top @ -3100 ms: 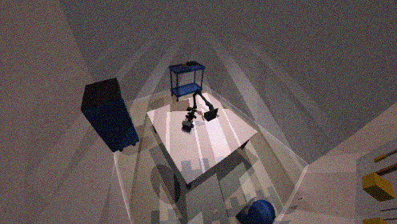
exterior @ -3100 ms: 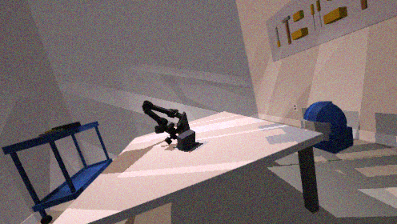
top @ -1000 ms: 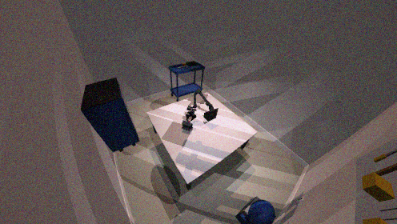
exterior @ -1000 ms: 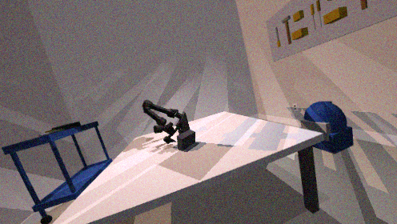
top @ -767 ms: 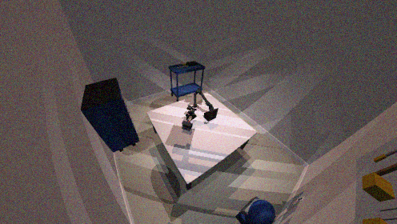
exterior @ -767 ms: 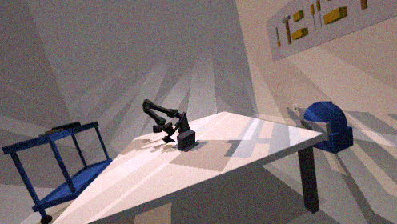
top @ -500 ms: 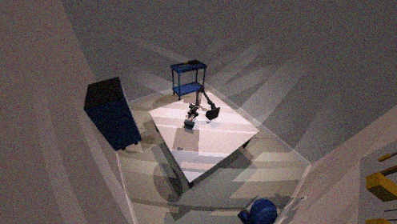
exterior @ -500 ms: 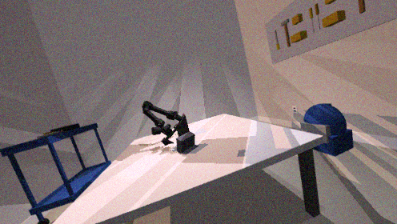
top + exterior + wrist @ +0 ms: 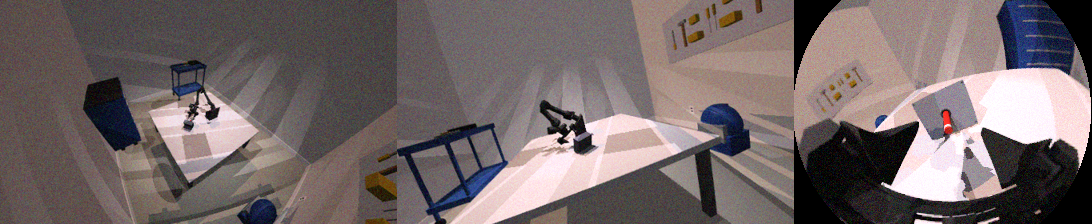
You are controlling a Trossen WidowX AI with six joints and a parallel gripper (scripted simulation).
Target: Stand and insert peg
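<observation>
The red peg is 2 cm ahead of my gripper tip, 3 cm to the left of it and 2 cm below it. Also, from my gripper tip: sloped panel 7 cm ahead, 7 cm to the left, 4 cm below.
</observation>
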